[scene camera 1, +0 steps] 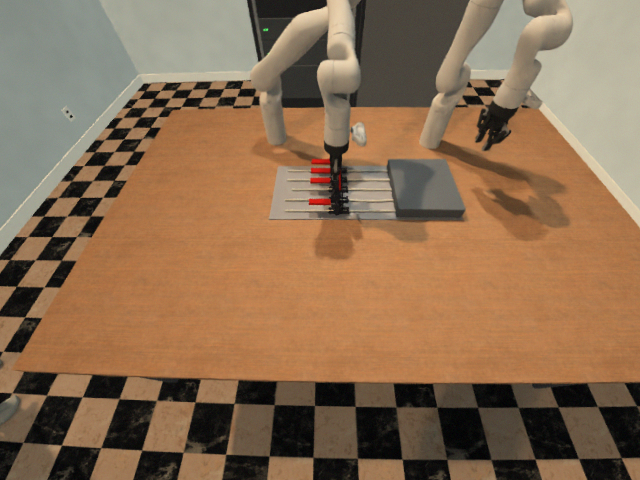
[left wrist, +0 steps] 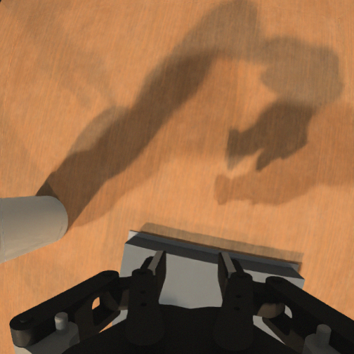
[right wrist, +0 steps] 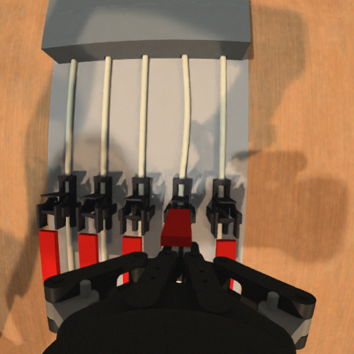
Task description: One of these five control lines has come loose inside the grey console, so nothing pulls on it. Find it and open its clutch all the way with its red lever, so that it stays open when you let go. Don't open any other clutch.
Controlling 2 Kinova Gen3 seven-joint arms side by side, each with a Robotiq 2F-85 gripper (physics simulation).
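Seen in the pictures: left gripper, fingertip midpoint: [scene camera 1: 480,146]; right gripper, fingertip midpoint: [scene camera 1: 335,179]; left arm's base at its link origin: [scene camera 1: 428,142]; right arm's base at its link origin: [scene camera 1: 277,139].
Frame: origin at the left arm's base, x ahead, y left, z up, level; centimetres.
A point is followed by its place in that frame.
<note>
Five pale control lines run from the grey console [scene camera 1: 424,186] @[x 35.0, y -4.4, z 4.6 cm] [left wrist: 191,280] [right wrist: 150,25] through black clutches. In the right wrist view, the fourth line from the left [right wrist: 187,115] is bowed; the others look straight. The red lever [right wrist: 177,226] of its clutch is tilted up toward the camera. The other four levers, such as the leftmost lever [right wrist: 49,255] and the rightmost lever [right wrist: 226,248], lie low. My right gripper [scene camera 1: 336,171] @[x 44.8, y -37.3, z 11.4 cm] [right wrist: 180,245] is shut, its fingertips close behind the raised lever's free end; contact is unclear. My left gripper [scene camera 1: 485,140] @[x 25.8, y 10.9, z 17.9 cm] [left wrist: 191,263] is open and empty, high above the table.
The lines and clutches are on a thin grey baseplate [scene camera 1: 281,194] @[x 45.1, y -58.4, z 0.3 cm] [right wrist: 165,100] on the wooden table [scene camera 1: 310,299] @[x 85.0, y -37.5, z 0.0 cm]. The neighbouring levers stand close on both sides of the right gripper. The base of an arm [scene camera 1: 433,124] @[x 4.1, y -2.0, z 11.5 cm] [left wrist: 32,225] stands behind the console.
</note>
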